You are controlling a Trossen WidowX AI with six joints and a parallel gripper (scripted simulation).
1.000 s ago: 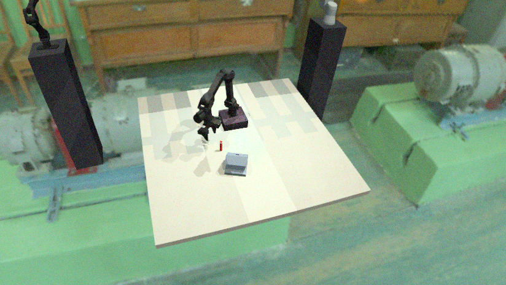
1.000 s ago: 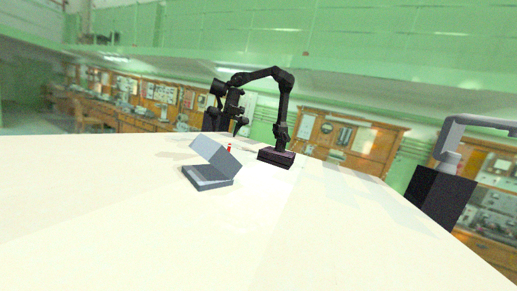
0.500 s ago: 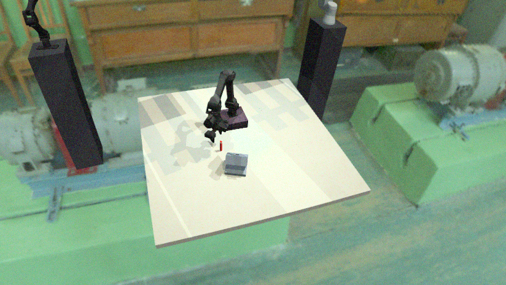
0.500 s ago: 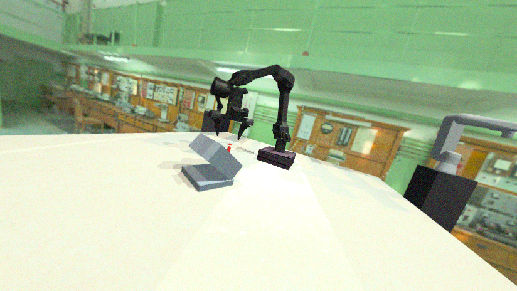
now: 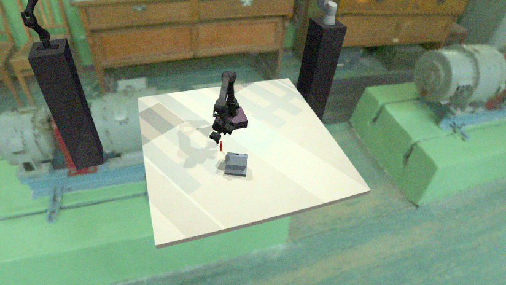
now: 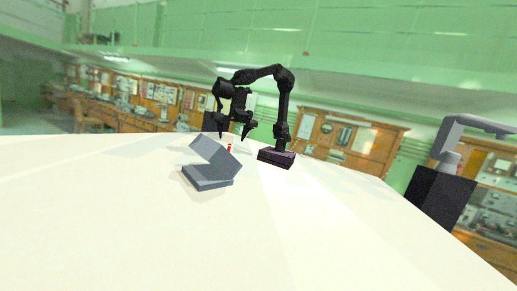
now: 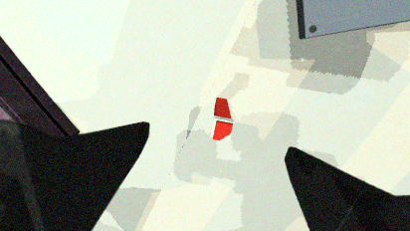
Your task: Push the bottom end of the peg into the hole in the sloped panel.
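Now: gripper tip 4 cm above the red peg. Also, from my gripper tip: grey sloped panel (17 cm ahead, 5 cm to the left, 2 cm below).
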